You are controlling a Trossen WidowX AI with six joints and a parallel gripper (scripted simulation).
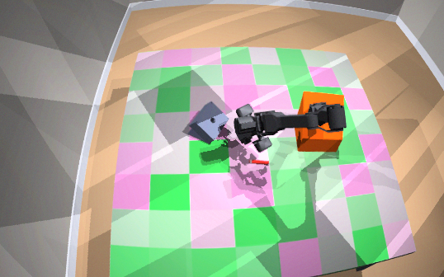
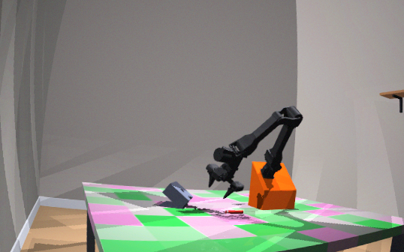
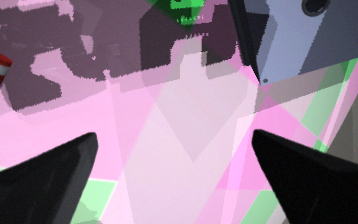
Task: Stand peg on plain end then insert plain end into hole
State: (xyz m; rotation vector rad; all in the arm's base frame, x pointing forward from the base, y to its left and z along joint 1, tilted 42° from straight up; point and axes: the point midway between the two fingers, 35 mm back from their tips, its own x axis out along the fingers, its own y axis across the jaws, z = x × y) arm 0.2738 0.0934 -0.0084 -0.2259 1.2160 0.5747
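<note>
Right now the red peg is 4 cm behind my gripper tip, 10 cm to the left of it and 7 cm below it. Round my gripper tip: grey-blue sloped panel (16 cm ahead, 6 cm to the right, 2 cm below).
</note>
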